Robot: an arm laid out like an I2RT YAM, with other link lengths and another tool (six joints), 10 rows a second.
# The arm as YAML. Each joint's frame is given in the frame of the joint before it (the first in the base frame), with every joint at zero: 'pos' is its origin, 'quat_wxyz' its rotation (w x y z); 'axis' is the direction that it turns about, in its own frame. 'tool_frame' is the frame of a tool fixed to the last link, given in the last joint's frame.
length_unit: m
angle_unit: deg
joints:
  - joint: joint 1
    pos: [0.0, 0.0, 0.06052]
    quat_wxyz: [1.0, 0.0, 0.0, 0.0]
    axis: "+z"
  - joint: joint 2
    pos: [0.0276, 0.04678, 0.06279]
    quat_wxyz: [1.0, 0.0, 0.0, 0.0]
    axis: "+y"
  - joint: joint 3
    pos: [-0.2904, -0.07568, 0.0]
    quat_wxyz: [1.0, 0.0, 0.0, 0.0]
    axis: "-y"
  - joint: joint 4
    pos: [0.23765, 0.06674, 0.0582]
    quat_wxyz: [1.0, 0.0, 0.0, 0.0]
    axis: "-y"
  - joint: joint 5
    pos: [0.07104, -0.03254, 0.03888]
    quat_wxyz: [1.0, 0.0, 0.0, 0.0]
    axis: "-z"
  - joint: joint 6
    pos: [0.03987, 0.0, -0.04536]
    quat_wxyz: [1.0, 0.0, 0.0, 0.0]
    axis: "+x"
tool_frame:
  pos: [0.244, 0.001, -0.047]
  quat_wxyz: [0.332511, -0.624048, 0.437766, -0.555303]
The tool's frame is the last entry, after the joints.
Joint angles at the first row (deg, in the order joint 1, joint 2, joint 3, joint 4, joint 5, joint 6):
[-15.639 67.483 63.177 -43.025 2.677 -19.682]
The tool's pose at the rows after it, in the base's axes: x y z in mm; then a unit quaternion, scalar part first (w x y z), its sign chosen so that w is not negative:
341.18 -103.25 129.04 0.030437 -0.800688 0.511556 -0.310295
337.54 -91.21 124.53 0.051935 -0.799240 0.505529 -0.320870
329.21 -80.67 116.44 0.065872 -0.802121 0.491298 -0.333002
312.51 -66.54 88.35 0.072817 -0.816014 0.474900 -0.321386
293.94 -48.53 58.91 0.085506 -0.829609 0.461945 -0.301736
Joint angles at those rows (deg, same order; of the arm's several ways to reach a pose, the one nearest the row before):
[-15.464 65.692 60.053 -41.080 -0.142 -19.245]
[-15.421 61.953 55.616 -38.458 -2.175 -18.874]
[-15.420 57.341 50.237 -35.921 -3.923 -19.813]
[-15.378 53.844 43.593 -34.108 -5.979 -21.432]
[-15.376 50.741 37.452 -33.125 -8.644 -22.436]

